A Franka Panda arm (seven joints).
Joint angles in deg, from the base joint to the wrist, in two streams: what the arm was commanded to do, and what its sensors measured. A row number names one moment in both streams.
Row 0, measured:
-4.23 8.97 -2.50 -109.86 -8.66 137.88 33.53
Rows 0 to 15, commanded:
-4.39 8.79 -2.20 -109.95 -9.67 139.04 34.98
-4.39 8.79 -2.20 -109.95 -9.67 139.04 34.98
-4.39 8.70 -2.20 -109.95 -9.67 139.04 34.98
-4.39 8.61 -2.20 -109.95 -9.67 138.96 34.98
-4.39 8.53 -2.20 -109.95 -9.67 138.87 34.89
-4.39 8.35 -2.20 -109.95 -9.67 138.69 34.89
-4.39 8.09 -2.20 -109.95 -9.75 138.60 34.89
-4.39 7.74 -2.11 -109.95 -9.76 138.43 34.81
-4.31 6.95 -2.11 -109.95 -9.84 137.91 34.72
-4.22 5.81 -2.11 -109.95 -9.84 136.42 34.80
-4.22 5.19 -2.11 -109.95 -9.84 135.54 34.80
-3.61 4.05 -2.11 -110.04 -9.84 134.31 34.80
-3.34 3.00 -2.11 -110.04 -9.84 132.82 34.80
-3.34 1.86 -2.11 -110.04 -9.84 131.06 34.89
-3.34 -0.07 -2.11 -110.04 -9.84 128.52 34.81
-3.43 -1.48 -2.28 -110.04 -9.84 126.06 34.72
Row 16, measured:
-3.35 3.39 -2.49 -109.59 -8.66 132.23 33.54
